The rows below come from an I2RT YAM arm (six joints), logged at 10 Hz.
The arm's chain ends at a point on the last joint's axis. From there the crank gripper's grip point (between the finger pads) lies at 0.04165 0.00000 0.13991 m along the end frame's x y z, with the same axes.
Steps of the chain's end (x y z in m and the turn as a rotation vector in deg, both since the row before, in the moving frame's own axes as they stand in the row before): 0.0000, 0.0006, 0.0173, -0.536, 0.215, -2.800; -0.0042, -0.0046, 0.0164, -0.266, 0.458, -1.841; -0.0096, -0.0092, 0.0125, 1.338, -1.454, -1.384; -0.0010, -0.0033, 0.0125, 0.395, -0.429, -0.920; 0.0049, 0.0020, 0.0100, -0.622, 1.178, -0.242; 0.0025, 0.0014, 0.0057, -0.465, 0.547, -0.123
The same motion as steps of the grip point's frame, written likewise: 0.0005, -0.0001, 0.0171, -0.536, 0.215, -2.800; -0.0031, -0.0053, 0.0161, -0.266, 0.458, -1.841; -0.0132, -0.0134, 0.0135, 1.338, -1.454, -1.384; -0.0021, -0.0049, 0.0128, 0.395, -0.429, -0.920; 0.0078, 0.0033, 0.0091, -0.622, 1.178, -0.242; 0.0038, 0.0024, 0.0053, -0.465, 0.547, -0.123
